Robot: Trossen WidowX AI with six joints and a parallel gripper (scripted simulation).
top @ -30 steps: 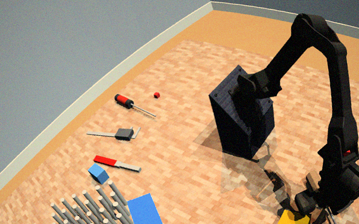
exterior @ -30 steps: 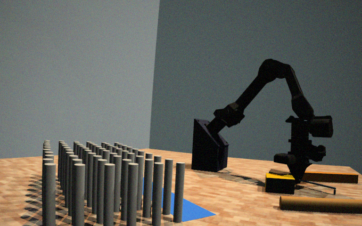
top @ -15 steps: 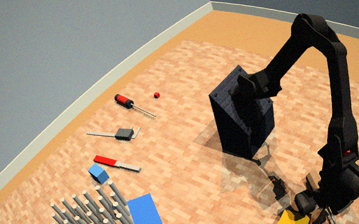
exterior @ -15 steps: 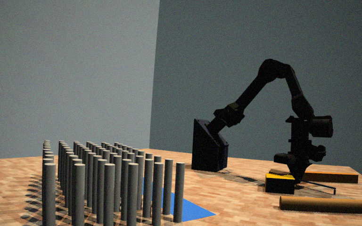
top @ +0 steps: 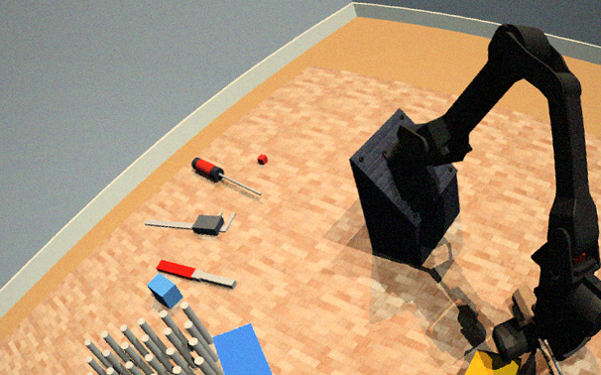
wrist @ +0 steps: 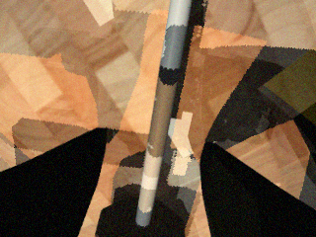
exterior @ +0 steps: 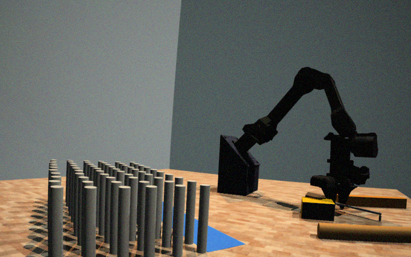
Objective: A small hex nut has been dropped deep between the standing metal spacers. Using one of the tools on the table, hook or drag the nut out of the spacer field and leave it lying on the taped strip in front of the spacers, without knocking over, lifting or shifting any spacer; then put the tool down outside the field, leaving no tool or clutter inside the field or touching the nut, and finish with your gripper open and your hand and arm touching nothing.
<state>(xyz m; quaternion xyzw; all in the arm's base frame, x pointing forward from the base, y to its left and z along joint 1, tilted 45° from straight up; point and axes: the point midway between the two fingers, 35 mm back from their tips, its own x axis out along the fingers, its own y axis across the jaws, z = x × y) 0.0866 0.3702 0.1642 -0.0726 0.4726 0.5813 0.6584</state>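
My gripper tip is 30 mm to the right of the hook tool, 20 mm short of it and 10 mm below it. Round my gripper tip: orange bar 120 mm behind, 90 mm to the left, 10 mm above; blue taped strip 350 mm ahead, 310 mm to the right; yellow block 110 mm ahead, 40 mm to the right, 20 mm above.
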